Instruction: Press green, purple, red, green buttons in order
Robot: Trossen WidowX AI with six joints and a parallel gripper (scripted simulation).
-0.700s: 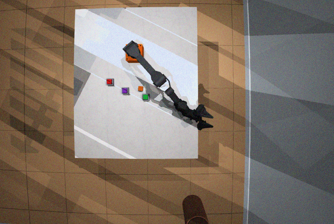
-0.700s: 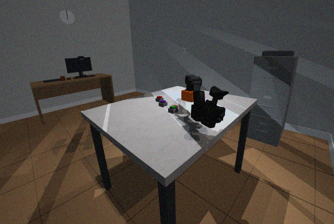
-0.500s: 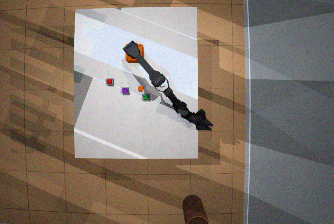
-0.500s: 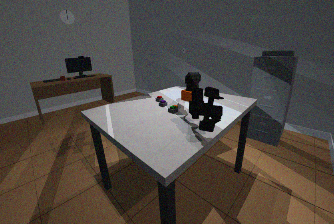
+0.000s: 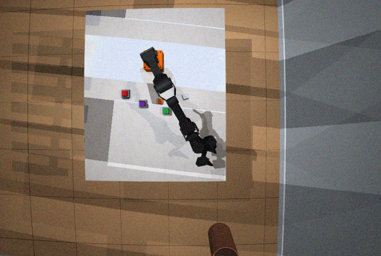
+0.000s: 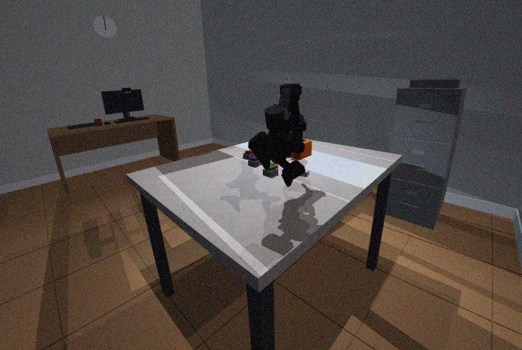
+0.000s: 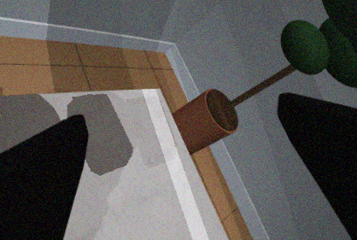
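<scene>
My gripper tip is now 28 cm past the green button, 27 cm to the left of it and 11 cm above it. The rest, counted from my gripper tip: small white block 37 cm behind, 15 cm to the right, 14 cm below; orange block 34 cm behind, 30 cm to the right, 14 cm below; purple button 41 cm to the right, 33 cm behind, 11 cm below.
</scene>
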